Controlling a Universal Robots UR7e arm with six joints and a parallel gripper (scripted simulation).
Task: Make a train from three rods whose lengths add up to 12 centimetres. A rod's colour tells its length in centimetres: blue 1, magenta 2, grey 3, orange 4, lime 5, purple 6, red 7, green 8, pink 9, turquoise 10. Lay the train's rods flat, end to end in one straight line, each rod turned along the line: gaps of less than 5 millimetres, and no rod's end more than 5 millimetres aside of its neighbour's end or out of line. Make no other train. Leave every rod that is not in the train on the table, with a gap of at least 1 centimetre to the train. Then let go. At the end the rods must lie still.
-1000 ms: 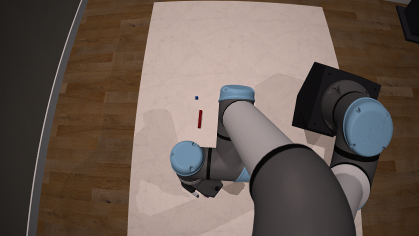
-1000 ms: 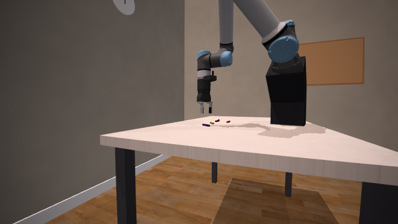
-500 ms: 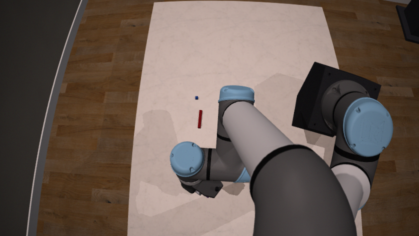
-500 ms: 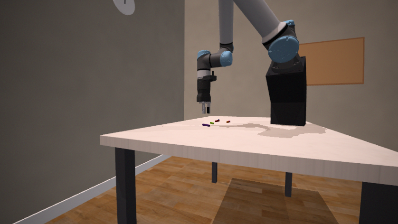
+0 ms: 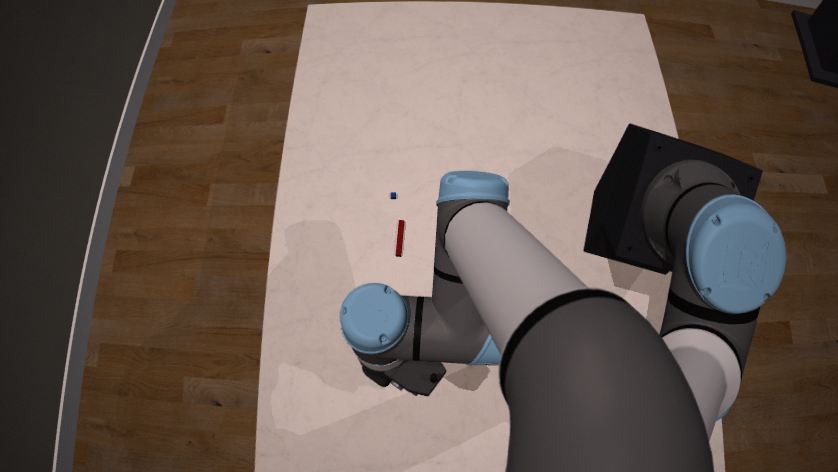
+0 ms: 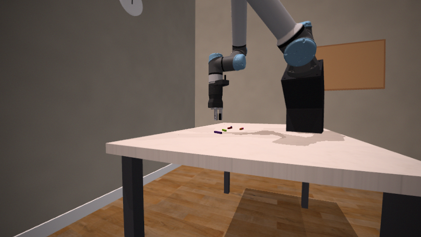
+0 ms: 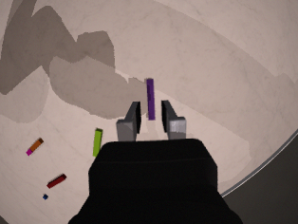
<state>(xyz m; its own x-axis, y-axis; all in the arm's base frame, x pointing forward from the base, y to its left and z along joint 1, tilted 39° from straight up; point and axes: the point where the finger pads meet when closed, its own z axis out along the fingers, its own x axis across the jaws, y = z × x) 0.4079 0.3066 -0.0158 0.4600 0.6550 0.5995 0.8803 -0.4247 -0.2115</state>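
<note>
My gripper is now 80 mm above the purple rod. Also, from my hand: red rod (50 mm ahead, 270 mm to the right, 80 mm below); orange rod (40 mm behind, 240 mm to the right, 80 mm below); lime rod (20 mm ahead, 110 mm to the right, 80 mm below).
</note>
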